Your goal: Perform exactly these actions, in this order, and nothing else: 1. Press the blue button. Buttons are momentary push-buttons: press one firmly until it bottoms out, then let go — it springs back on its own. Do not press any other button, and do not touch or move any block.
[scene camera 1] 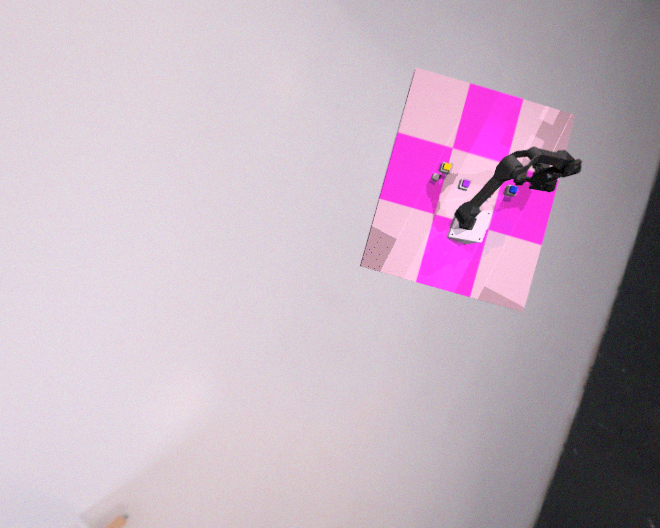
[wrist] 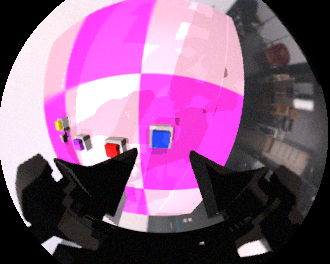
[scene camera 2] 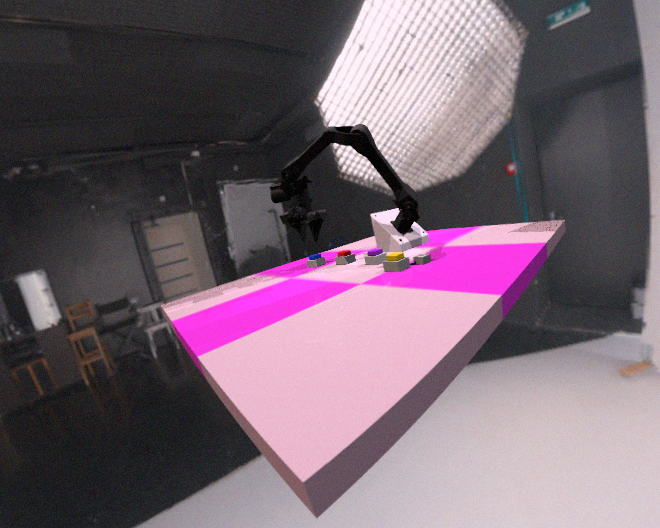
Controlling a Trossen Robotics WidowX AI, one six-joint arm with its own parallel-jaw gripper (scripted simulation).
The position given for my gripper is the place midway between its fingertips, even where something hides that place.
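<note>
Scene camera 2 shows me my gripper [scene camera 2: 309, 241], open and holding nothing. The wrist view has my gripper in it as well [wrist: 163, 152].
</note>
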